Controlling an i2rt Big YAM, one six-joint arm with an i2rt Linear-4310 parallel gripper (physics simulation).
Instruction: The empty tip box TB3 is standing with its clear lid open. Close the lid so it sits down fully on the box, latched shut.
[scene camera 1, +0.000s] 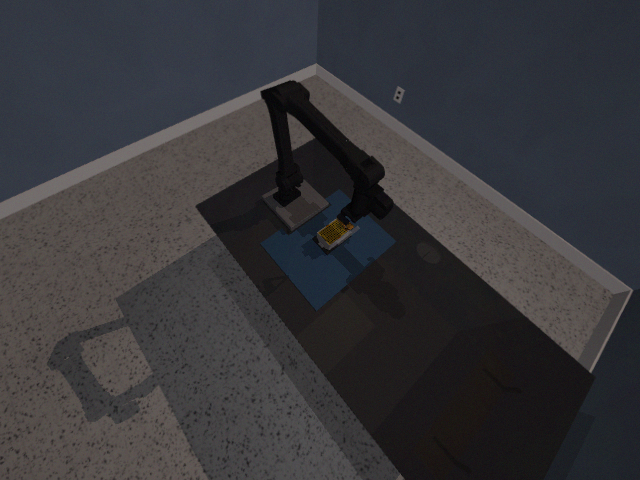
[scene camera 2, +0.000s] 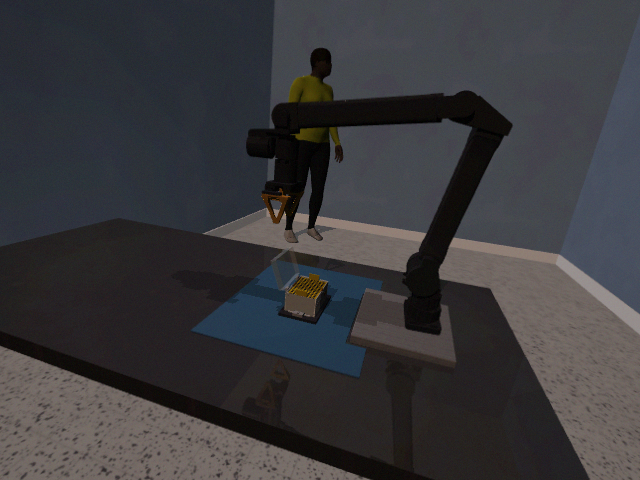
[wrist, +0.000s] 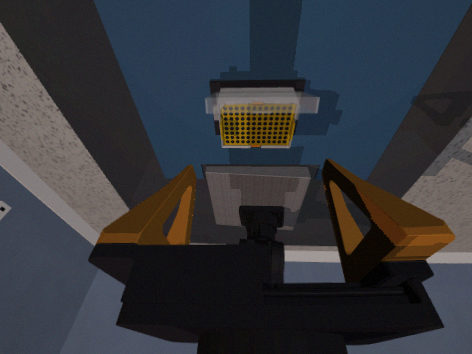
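Seen in the pictures: gripper, fingertip midpoint: (scene camera 1: 353, 222) (scene camera 2: 282, 219) (wrist: 257, 168); arm's base, origin of the base link: (scene camera 1: 287, 195) (scene camera 2: 420, 318) (wrist: 261, 214).
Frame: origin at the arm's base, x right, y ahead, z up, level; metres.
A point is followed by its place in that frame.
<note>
The tip box TB3 (scene camera 1: 334, 232) @[x -0.003, y 0.316, z 0.031 m] (scene camera 2: 299, 304) (wrist: 257, 127) @[x 0.001, y 0.308, z 0.032 m] is white with a yellow perforated top and stands upright on a dark base. Its clear lid (scene camera 2: 285, 268) @[x 0.011, y 0.381, z 0.073 m] (wrist: 311, 104) @[x 0.058, y 0.388, z 0.118 m] stands open, raised and leaning back on the side away from the arm's base; in the wrist view it is seen nearly edge-on. My gripper (scene camera 2: 284, 219) @[x 0.000, y 0.393, z 0.215 m] (wrist: 257, 168) @[x 0.000, y 0.393, z 0.215 m] points down with its orange fingers wide open and empty. In scene camera 2 it hangs well above the box, up and to the left of it, clear of the lid. In scene camera 1 the wrist hides much of the gripper.
A blue mat (scene camera 1: 310, 281) @[x 0.222, y 0.391, z -0.025 m] (scene camera 2: 242, 325) @[x -0.148, y 0.435, z -0.025 m] (wrist: 165, 60) @[x -0.138, y 0.407, z -0.025 m] lies under the box. The arm's base stands on a light grey plate (scene camera 1: 297, 222) @[x 0.071, y 0.151, z 0.006 m] (scene camera 2: 377, 325) @[x -0.068, y 0.111, z -0.003 m] (wrist: 225, 200) @[x -0.094, y 0.064, z -0.006 m] beside the mat, on a dark table (scene camera 1: 403, 335) @[x 0.115, y 0.810, z -0.028 m] (scene camera 2: 129, 289) @[x -0.086, y 0.809, z -0.028 m]. A person (scene camera 2: 311, 98) in a yellow top stands beyond the table.
</note>
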